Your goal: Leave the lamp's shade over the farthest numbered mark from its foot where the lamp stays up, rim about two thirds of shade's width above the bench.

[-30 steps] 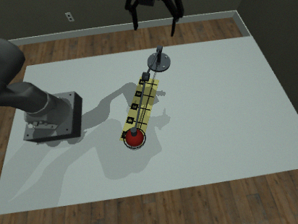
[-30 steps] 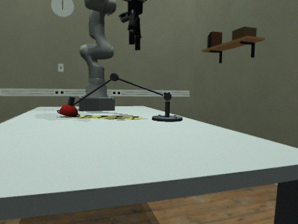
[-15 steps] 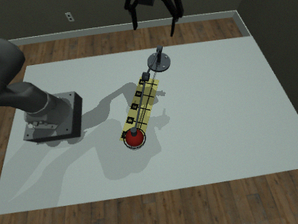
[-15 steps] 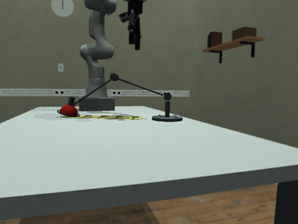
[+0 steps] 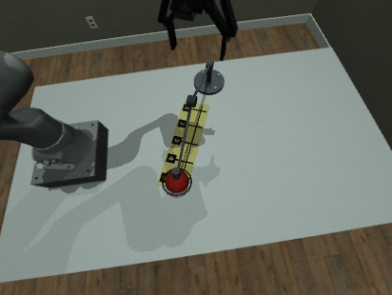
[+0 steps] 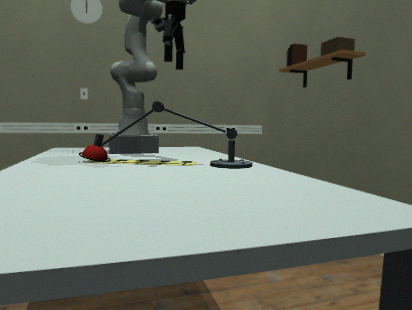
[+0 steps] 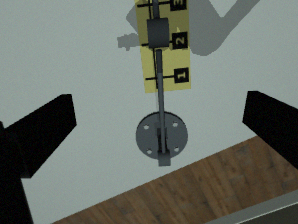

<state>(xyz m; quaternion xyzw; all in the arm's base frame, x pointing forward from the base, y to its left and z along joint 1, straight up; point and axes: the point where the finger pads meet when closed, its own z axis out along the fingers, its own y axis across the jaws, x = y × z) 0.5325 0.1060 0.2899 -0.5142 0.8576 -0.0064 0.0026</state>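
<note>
Right now the yellow numbered strip is 38 cm below my hand, 11 cm to the right of it and 9 cm behind it. The rest, counted from my hand: round dark lamp foot 35 cm below, 20 cm to the left, 8 cm ahead.
</note>
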